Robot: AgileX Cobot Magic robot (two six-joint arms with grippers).
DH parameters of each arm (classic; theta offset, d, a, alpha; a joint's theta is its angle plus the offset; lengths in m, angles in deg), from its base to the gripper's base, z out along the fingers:
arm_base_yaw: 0 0.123 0 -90
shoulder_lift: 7.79 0 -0.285 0
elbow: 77.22 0 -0.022 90
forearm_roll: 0 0.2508 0 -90
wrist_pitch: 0 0 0.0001 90
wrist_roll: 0 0.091 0 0
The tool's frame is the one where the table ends.
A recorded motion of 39 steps. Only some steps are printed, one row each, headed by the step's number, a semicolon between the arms.
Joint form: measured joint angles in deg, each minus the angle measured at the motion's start. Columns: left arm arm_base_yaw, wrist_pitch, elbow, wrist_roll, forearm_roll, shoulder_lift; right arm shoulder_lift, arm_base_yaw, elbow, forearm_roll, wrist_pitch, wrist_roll.
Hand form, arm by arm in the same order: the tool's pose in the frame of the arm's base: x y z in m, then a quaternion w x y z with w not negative. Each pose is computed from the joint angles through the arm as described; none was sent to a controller.
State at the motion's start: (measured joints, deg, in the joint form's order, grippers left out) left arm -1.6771 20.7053 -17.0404 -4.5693 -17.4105 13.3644; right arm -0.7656 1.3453 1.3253 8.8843 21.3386 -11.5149
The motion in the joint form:
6: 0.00 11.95 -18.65 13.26 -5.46 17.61; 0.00 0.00 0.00 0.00 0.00 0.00
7: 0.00 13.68 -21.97 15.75 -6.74 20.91; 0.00 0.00 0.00 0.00 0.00 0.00
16: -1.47 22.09 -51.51 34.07 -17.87 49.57; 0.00 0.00 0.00 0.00 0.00 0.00
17: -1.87 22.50 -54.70 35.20 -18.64 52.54; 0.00 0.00 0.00 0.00 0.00 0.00
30: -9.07 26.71 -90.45 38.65 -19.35 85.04; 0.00 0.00 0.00 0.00 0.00 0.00
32: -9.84 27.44 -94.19 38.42 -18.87 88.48; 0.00 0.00 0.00 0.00 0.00 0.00
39: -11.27 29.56 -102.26 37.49 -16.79 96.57; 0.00 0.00 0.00 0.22 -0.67 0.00
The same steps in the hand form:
6: 0.1038 -0.0222 0.3336 0.55142 -0.00591 0.82099 -0.14792; 0.0524 0.0064 0.1730 0.59715 -0.04878 0.80054 0.01272
7: 0.1131 -0.0244 0.3444 0.54201 0.01113 0.82712 -0.14826; 0.0524 0.0064 0.1730 0.59715 -0.04878 0.80054 0.01272
16: 0.2210 -0.0480 0.4224 0.51409 0.14317 0.82737 -0.17513; 0.0524 0.0064 0.1730 0.59715 -0.04878 0.80054 0.01272
17: 0.2340 -0.0513 0.4282 0.51444 0.15352 0.82450 -0.17883; 0.0524 0.0064 0.1730 0.59715 -0.04878 0.80054 0.01272
30: 0.3758 -0.1122 0.4419 0.50284 0.24673 0.80182 -0.20823; 0.0524 0.0064 0.1730 0.59715 -0.04878 0.80054 0.01272
32: 0.3894 -0.1203 0.4371 0.49792 0.25501 0.80184 -0.20998; 0.0524 0.0064 0.1730 0.59715 -0.04878 0.80054 0.01272
39: 0.4207 -0.1371 0.4171 0.47776 0.27223 0.80915 -0.20715; 0.0527 0.0063 0.1740 0.60184 -0.04698 0.79712 0.01369

